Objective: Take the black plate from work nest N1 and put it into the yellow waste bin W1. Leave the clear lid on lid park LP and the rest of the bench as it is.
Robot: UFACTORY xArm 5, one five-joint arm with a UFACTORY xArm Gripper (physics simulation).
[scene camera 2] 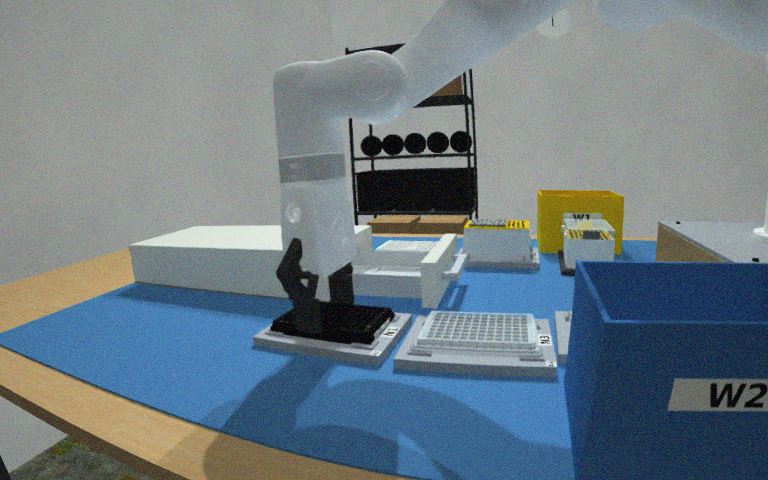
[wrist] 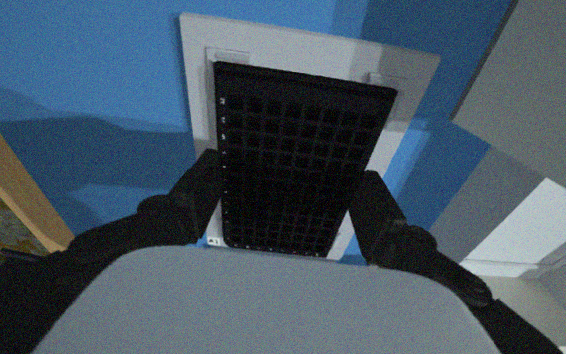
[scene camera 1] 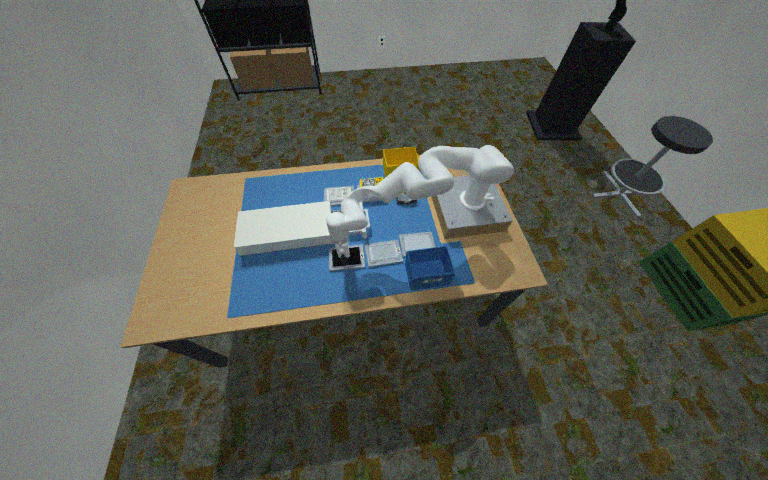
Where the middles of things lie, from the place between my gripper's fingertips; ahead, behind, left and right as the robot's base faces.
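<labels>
I can see the black plate point(scene camera 2: 342, 323), and it's 1 cm behind my hand. There's a drawer point(scene camera 2: 421, 275) as well, and that's 2 cm above my hand, 4 cm ahead of it and 18 cm to the right of it. Going by their middles, of the things named here the black plate is the nearest to my hand.
</labels>
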